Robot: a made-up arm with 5 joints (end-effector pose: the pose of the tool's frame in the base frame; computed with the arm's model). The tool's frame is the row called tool. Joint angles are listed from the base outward.
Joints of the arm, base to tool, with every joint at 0 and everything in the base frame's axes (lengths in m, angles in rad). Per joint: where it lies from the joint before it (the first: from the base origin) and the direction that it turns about. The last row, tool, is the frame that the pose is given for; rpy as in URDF.
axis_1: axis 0 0 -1 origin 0.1 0 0.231
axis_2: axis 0 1 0 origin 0.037 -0.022 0.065
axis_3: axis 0 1 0 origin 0.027 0 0.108
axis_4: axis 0 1 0 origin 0.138 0 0.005
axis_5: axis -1 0 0 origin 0.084 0.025 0
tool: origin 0 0 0 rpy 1.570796 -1.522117 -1.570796
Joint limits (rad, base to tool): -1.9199..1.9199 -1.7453..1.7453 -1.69..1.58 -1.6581..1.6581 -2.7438..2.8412
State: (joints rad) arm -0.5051 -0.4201 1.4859 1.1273 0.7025
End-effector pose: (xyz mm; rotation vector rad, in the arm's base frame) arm 133.4 21.9 219.0 0.0488 0.6557 1.1196
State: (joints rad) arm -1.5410 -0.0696 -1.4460 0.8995 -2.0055
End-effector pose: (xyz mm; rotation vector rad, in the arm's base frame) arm 100.8 127.6 592.2 2.1453 0.4951 -0.2890
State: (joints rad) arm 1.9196 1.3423 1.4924 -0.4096 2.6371
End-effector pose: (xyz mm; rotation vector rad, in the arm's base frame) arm 118.2 41.3 192.5 0.6744 -0.5490 0.6270
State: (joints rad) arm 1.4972 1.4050 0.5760 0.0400 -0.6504
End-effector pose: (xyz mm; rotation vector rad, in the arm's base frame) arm 107.5 -60.6 83.0 0.2150 0.5100 -2.1520
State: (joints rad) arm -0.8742 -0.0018 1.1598 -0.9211 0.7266
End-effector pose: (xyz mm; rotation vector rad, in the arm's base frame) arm 229.5 159.5 259.9 0.1428 -1.4506 1.2969
